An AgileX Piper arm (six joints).
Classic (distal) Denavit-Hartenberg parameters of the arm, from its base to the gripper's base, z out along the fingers. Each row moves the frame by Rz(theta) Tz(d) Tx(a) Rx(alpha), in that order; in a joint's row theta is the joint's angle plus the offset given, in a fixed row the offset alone. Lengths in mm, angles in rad.
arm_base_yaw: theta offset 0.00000  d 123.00  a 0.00  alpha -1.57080
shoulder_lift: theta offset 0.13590  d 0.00  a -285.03  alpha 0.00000
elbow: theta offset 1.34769  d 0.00  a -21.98  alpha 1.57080
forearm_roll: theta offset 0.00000  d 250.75  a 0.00  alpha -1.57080
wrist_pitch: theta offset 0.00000  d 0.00  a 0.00  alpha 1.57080
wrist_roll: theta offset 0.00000  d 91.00  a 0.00  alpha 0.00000
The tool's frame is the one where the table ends.
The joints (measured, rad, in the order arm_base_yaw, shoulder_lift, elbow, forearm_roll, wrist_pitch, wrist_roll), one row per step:
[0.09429 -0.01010 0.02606 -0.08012 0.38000 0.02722]
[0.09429 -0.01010 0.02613 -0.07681 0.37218 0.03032]
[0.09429 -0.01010 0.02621 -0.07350 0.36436 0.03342]
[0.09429 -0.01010 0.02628 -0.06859 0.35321 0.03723]
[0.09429 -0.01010 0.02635 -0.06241 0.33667 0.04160]
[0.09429 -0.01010 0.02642 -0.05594 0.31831 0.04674]
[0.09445 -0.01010 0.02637 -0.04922 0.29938 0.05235]
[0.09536 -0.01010 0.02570 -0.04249 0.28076 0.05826]
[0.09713 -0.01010 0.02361 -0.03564 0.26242 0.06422]
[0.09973 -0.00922 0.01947 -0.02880 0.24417 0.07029]
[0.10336 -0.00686 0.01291 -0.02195 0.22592 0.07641]
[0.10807 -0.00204 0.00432 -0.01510 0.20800 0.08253]
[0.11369 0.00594 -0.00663 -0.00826 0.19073 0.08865]
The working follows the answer.
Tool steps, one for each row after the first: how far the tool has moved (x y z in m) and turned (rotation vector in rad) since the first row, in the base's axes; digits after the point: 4 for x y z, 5 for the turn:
[0.0002 0.0002 0.0006 0.00692 -0.00720 -0.00008]
[0.0004 0.0004 0.0013 0.01385 -0.01438 -0.00016]
[0.0007 0.0006 0.0022 0.02336 -0.02467 -0.00010]
[0.0010 0.0009 0.0036 0.03517 -0.04016 0.00027]
[0.0014 0.0013 0.0052 0.04820 -0.05736 0.00056]
[0.0018 0.0016 0.0069 0.06203 -0.07518 0.00090]
[0.0021 0.0019 0.0088 0.07626 -0.09324 0.00188]
[0.0024 0.0023 0.0111 0.09085 -0.11235 0.00374]
[0.0026 0.0026 0.0141 0.10577 -0.13245 0.00645]
[0.0028 0.0030 0.0178 0.12100 -0.15337 0.01024]
[0.0030 0.0035 0.0220 0.13635 -0.17339 0.01509]
[0.0034 0.0040 0.0269 0.15174 -0.19181 0.02077]

Tool pose at each row, in the base's axes (x y z in m, rotation vector in rad; rounded; the steps above come from the unrounded poses):
[0.0525 0.0022 0.1710 -0.11242 1.87494 0.00446]
[0.0527 0.0024 0.1716 -0.10747 1.86760 0.01048]
[0.0529 0.0026 0.1723 -0.10252 1.86027 0.01648]
[0.0531 0.0029 0.1732 -0.09590 1.84972 0.02480]
[0.0535 0.0032 0.1746 -0.08795 1.83388 0.03511]
[0.0539 0.0035 0.1762 -0.07910 1.81624 0.04633]
[0.0543 0.0038 0.1779 -0.06980 1.79790 0.05823]
[0.0546 0.0041 0.1798 -0.06087 1.77920 0.07083]
[0.0549 0.0045 0.1821 -0.05252 1.75932 0.08422]
[0.0551 0.0049 0.1851 -0.04477 1.73834 0.09830]
[0.0553 0.0053 0.1888 -0.03784 1.71639 0.11324]
[0.0555 0.0057 0.1930 -0.03184 1.69520 0.12895]
[0.0559 0.0062 0.1979 -0.02659 1.67546 0.14526]

